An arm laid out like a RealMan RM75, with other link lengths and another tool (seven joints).
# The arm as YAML. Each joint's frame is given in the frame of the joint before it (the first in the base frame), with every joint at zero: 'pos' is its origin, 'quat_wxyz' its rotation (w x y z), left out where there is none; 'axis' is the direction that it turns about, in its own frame. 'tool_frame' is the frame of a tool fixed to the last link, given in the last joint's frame.
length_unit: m
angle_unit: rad
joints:
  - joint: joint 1
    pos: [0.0, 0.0, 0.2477]
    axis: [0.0, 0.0, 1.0]
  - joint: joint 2
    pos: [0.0, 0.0, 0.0]
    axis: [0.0, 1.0, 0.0]
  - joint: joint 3
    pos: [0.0, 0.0, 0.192]
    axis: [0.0, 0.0, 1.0]
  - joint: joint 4
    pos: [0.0, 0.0, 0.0]
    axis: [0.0, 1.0, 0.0]
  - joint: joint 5
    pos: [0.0, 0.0, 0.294]
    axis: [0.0, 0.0, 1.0]
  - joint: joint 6
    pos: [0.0, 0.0, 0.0]
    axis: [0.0, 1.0, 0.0]
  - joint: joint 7
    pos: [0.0, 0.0, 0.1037]
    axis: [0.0, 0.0, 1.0]
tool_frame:
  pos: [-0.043, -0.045, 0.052]
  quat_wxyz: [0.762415, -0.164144, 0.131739, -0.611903]
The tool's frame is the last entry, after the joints.
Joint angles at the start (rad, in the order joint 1, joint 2, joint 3, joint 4, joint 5, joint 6, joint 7):
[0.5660, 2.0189, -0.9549, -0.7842, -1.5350, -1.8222, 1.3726]
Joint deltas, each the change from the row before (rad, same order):
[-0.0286, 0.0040, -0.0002, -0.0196, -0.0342, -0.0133, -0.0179]
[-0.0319, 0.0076, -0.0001, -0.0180, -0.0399, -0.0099, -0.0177]
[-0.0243, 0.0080, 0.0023, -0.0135, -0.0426, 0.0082, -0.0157]
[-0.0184, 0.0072, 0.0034, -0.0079, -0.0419, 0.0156, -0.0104]
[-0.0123, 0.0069, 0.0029, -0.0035, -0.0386, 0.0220, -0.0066]
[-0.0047, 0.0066, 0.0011, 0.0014, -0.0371, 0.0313, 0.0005]
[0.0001, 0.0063, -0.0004, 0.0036, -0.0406, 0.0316, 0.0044]
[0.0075, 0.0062, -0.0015, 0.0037, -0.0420, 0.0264, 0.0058]
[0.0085, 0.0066, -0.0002, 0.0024, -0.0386, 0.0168, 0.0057]
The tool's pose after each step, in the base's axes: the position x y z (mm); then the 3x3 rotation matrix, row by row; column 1 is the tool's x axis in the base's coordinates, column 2 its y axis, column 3 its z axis. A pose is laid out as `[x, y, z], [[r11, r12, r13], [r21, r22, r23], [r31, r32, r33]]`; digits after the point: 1 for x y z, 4 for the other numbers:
[128.6, 414.2, 102.2], [[0.2214, 0.9147, -0.3380], [0.9672, -0.2504, -0.0439], [-0.1248, -0.3172, -0.9401]]
[138.8, 406.7, 97.9], [[0.2276, 0.9245, -0.3057], [0.9662, -0.2534, -0.0472], [-0.1211, -0.2847, -0.9509]]
[148.5, 402.6, 93.0], [[0.2436, 0.9317, -0.2695], [0.9639, -0.2635, -0.0395], [-0.1078, -0.2501, -0.9622]]
[158.0, 400.4, 87.6], [[0.2657, 0.9354, -0.2333], [0.9594, -0.2802, -0.0309], [-0.0943, -0.2156, -0.9719]]
[166.4, 399.8, 82.0], [[0.2895, 0.9363, -0.1987], [0.9538, -0.2996, -0.0217], [-0.0798, -0.1832, -0.9798]]
[173.5, 401.6, 75.3], [[0.3177, 0.9341, -0.1631], [0.9460, -0.3240, -0.0128], [-0.0648, -0.1503, -0.9865]]
[179.7, 403.8, 67.5], [[0.3440, 0.9307, -0.1240], [0.9375, -0.3479, -0.0105], [-0.0529, -0.1126, -0.9922]]
[182.8, 406.3, 59.3], [[0.3601, 0.9291, -0.0845], [0.9318, -0.3626, -0.0159], [-0.0454, -0.0730, -0.9963]]
[184.3, 407.9, 52.1], [[0.3691, 0.9280, -0.0514], [0.9284, -0.3707, -0.0261], [-0.0433, -0.0381, -0.9983]]

